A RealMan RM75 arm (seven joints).
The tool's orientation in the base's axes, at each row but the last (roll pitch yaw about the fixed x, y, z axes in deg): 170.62, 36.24, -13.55; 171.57, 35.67, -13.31; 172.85, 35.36, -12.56; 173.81, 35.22, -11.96; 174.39, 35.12, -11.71; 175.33, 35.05, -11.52; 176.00, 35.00, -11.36; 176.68, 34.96, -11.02; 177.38, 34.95, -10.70; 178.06, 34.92, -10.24; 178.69, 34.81, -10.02
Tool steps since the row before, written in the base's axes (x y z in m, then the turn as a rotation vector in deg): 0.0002, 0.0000, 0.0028, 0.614, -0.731, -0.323; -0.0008, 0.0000, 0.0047, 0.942, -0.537, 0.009; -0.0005, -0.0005, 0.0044, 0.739, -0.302, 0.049; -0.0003, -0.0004, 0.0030, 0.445, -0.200, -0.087; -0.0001, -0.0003, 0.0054, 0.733, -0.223, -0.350; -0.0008, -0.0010, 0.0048, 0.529, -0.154, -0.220; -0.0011, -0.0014, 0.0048, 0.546, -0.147, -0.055; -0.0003, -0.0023, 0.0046, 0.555, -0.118, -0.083; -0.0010, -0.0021, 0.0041, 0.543, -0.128, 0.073; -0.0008, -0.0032, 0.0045, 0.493, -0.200, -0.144; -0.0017, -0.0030, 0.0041, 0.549, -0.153, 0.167
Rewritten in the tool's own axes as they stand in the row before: -0.0015, 0.0003, -0.0023, 0.811, 0.591, -0.099; -0.0034, 0.0007, -0.0033, 0.840, 0.392, -0.562; -0.0029, 0.0010, -0.0033, 0.613, 0.195, -0.475; -0.0019, 0.0007, -0.0023, 0.440, 0.125, -0.192; -0.0031, 0.0007, -0.0043, 0.825, 0.084, -0.145; -0.0032, 0.0014, -0.0035, 0.576, 0.056, -0.131; -0.0034, 0.0018, -0.0034, 0.494, 0.056, -0.275; -0.0025, 0.0025, -0.0037, 0.513, 0.025, -0.256; -0.0028, 0.0024, -0.0029, 0.415, 0.042, -0.378; -0.0028, 0.0034, -0.0035, 0.509, 0.115, -0.176; -0.0033, 0.0033, -0.0026, 0.370, 0.066, -0.460
